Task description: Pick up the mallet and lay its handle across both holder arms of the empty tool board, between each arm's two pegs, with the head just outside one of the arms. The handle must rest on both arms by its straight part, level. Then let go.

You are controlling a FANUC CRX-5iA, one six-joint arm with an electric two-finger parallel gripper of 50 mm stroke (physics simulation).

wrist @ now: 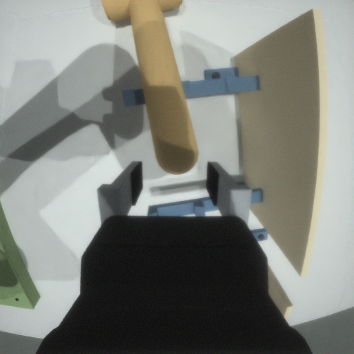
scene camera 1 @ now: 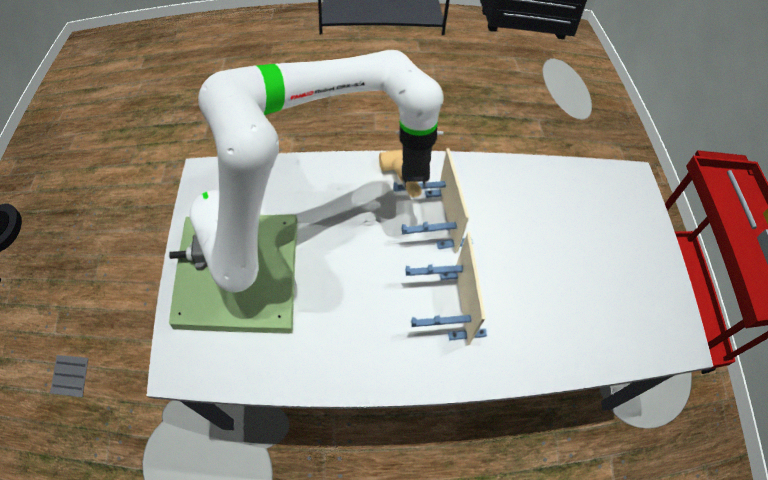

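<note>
The tan mallet (scene camera 1: 390, 161) (wrist: 162, 90) has its head beyond the far arm (scene camera 1: 438, 185) (wrist: 215, 89) of the far tool board (scene camera 1: 453, 192) (wrist: 285, 110). Its handle crosses over that arm at a slant. The free end looks raised and stops short of the second arm (scene camera 1: 428, 228) (wrist: 175, 209). The near tool board (scene camera 1: 474, 288) (wrist: 280, 290) bears nothing on its two arms (scene camera 1: 433, 270) (scene camera 1: 440, 320). My gripper (scene camera 1: 415, 182) (wrist: 174, 174) is open and empty, just off the handle's free end. Its fingertips are hidden in the scene view.
The two boards stand upright in a row on the white table (scene camera 1: 566, 254), their blue arms pointing towards the robot's side. The green base plate (scene camera 1: 271, 308) (wrist: 25, 287) lies under the robot. A red cart (scene camera 1: 719, 237) stands beyond the table's right edge.
</note>
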